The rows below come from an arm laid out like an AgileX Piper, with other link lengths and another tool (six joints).
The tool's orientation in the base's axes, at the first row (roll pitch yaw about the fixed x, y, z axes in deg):
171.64 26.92 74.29
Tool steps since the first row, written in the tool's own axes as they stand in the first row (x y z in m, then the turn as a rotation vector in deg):
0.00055 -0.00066 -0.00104 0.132 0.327 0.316
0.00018 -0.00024 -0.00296 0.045 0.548 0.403
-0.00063 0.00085 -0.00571 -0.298 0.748 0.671
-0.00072 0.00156 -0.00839 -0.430 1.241 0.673
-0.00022 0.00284 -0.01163 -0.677 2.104 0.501
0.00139 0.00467 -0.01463 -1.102 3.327 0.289
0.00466 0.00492 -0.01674 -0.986 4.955 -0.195
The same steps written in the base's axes. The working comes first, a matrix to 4 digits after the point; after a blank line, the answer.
The tool's axes in the first row as the columns of a matrix, in the base's axes (used below as rounded here):
0.2414 0.9702 0.0187
0.8583 -0.2045 -0.4706
-0.4527 0.1296 -0.8822

-0.00053 0.00110 0.00058 0.355 -0.102 -0.296
-0.00024 0.00160 0.00250 0.550 -0.263 -0.305
0.00057 0.00197 0.00543 0.666 -0.725 -0.360
0.00118 0.00301 0.00793 1.113 -0.940 -0.238
0.00248 0.00470 0.01073 1.887 -1.247 0.137
0.00459 0.00712 0.01288 2.967 -1.762 0.675
0.00559 0.01087 0.01330 4.566 -1.768 1.261

